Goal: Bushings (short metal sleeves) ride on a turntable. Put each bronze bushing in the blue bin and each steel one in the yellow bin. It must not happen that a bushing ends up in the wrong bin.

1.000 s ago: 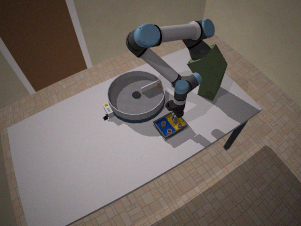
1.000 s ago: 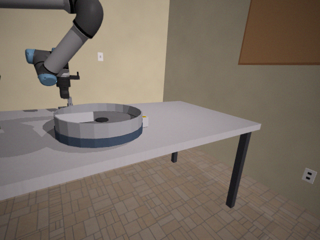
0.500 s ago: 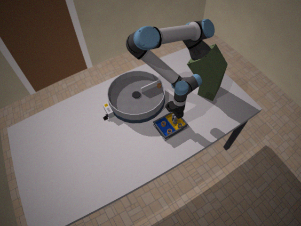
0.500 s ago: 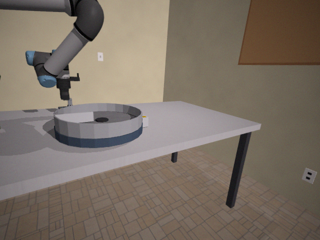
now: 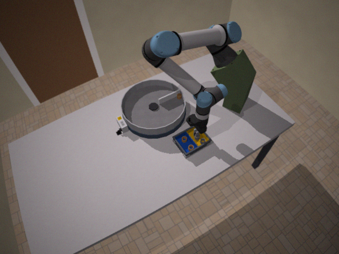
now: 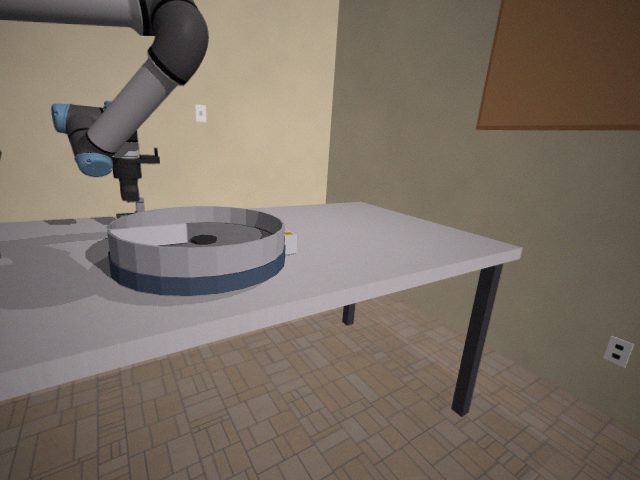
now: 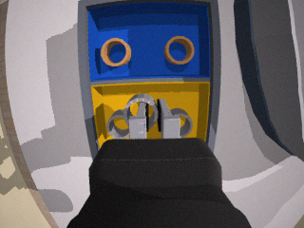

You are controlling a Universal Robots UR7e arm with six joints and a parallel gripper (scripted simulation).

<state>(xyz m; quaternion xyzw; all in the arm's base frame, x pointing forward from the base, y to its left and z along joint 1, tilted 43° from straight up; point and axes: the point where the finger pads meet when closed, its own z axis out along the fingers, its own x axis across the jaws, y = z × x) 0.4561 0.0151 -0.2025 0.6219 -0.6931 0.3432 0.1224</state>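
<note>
Right now my hand is 40 mm above the blue bin and 30 mm short of it. The rest, counted from my hand: grey turntable (350 mm to the right, 40 mm ahead, 10 mm below).
</note>
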